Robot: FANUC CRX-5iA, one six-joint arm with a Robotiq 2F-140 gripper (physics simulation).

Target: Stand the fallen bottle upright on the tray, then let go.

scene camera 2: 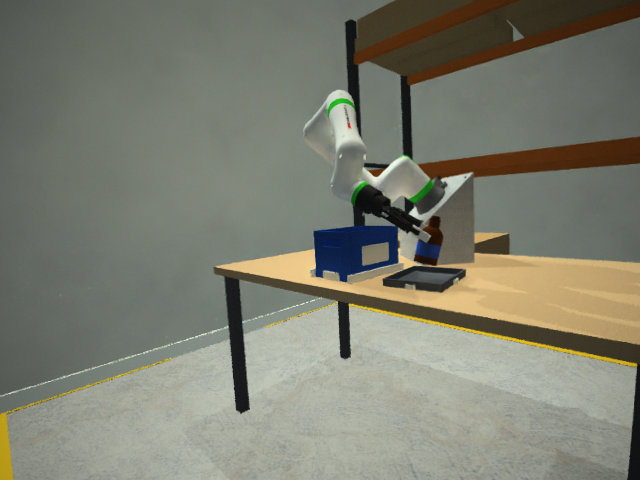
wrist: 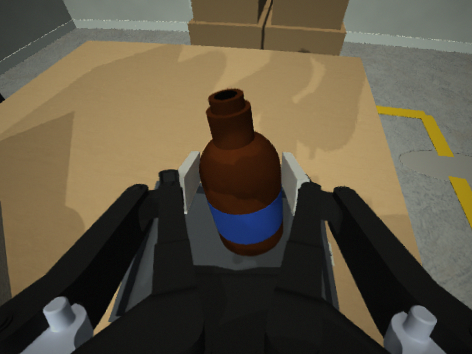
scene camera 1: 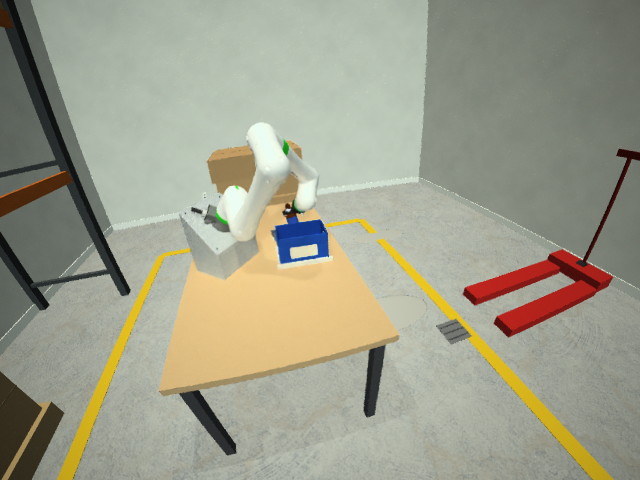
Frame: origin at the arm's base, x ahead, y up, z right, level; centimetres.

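Where they show: gripper, fingertip midpoint: (scene camera 2: pixel 432 237) (wrist: pixel 240 165) (scene camera 1: pixel 290 213); arm's base, origin of the base link: (scene camera 2: pixel 432 202) (scene camera 1: pixel 223 221).
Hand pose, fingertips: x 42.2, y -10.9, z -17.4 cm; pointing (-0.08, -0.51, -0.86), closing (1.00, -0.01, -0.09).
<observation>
Things, the pixels of their top centre, and the offset from my fingertips. "pt": a spot on its surface instead. Level surfaces: height alone.
- brown bottle with a blue label, middle of its top: (wrist: pixel 240 104) (scene camera 2: pixel 430 215) (scene camera 1: pixel 289 203) dx +0.1, dy +7.1, dz +0.7 cm
- dark grey tray, middle of its top: (wrist: pixel 230 245) (scene camera 2: pixel 425 273) dx -1.1, dy -12.3, dz +3.1 cm
- bottle's blue label, surface spot: (scene camera 1: pixel 292 220) pt dx +0.0, dy -3.0, dz +5.0 cm
- blue crate, middle of its top: (scene camera 2: pixel 356 228) (scene camera 1: pixel 300 229) dx -1.8, dy +2.7, dz +31.0 cm
- wooden table, its level: dy -14.8 cm
The brown bottle with a blue label (scene camera 2: pixel 428 250) (wrist: pixel 241 172) is close to upright, its neck tilted a little away from my gripper in scene camera 2. My gripper (scene camera 2: pixel 423 235) (wrist: pixel 240 165) slants down and is shut on the bottle, with a pale pad on each side of its body. The dark grey tray (scene camera 2: pixel 426 286) (wrist: pixel 205 250) lies on the table below; the bottle's base appears a little above it. In scene camera 1 the bottle's blue label (scene camera 1: pixel 292 220) shows behind the crate, and the tray is hidden there.
A blue crate (scene camera 1: pixel 310 239) (scene camera 2: pixel 336 253) stands on a pale base beside the tray. The grey slanted robot pedestal (scene camera 1: pixel 222 258) (scene camera 2: pixel 460 227) stands on the wooden table (scene camera 1: pixel 279 330) (scene camera 2: pixel 542 289). Cardboard boxes (scene camera 1: pixel 232 170) (wrist: pixel 305 37) are beyond the table.
</observation>
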